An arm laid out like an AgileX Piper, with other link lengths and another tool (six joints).
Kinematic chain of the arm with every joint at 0, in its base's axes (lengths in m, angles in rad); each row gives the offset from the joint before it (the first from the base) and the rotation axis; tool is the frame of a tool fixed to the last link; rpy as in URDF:
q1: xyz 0 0 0.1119 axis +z
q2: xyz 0 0 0 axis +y
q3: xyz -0.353 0 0.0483 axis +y
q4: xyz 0.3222 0 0.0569 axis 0.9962 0 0.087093
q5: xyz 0 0 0 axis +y
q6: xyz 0.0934 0 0.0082 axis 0.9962 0 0.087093
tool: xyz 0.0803 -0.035 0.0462 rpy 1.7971 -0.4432 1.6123
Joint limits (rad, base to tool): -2.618..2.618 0..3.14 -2.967..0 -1.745..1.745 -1.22..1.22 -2.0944..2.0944
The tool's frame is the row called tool.
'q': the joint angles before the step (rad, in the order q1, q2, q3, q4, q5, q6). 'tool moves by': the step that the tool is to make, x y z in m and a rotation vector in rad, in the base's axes. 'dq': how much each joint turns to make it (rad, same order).
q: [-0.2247 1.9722 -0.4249 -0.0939 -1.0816 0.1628]
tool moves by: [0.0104 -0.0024 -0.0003 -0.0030 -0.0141 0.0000]
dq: [-0.0001 0.0202 -0.0328 -0.0001 -0.0018 0.0001]
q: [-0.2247 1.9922 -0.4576 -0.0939 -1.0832 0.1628]
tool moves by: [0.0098 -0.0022 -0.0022 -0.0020 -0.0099 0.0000]
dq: [0.0001 0.0239 -0.0319 0.0001 -0.0021 0.0001]
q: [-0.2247 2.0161 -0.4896 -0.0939 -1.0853 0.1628]
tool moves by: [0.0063 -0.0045 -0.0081 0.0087 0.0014 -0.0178]
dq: [-0.0001 0.0339 -0.0268 0.0158 -0.0043 0.0062]
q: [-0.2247 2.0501 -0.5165 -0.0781 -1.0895 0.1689]
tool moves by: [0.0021 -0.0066 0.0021 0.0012 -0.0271 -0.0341]
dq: [-0.0001 0.0119 -0.0130 0.0340 -0.0252 0.0015]
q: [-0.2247 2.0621 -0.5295 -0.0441 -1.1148 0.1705]
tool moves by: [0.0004 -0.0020 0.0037 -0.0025 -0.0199 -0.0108]
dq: [0.0001 -0.0001 -0.0022 0.0111 -0.0177 -0.0001]
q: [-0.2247 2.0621 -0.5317 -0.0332 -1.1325 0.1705]
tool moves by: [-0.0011 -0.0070 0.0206 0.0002 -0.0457 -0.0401]
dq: [-0.0002 -0.0464 -0.0001 0.0390 0.0019 0.0047]
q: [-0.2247 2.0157 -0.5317 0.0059 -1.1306 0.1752]
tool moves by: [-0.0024 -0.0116 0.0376 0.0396 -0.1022 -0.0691]
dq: [-0.0001 -0.0838 -0.0072 0.0595 0.0018 0.0496]
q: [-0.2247 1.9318 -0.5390 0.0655 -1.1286 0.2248]
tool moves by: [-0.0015 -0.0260 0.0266 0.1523 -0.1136 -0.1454]
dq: [-0.0025 -0.0633 -0.0504 0.1332 0.0520 0.1274]
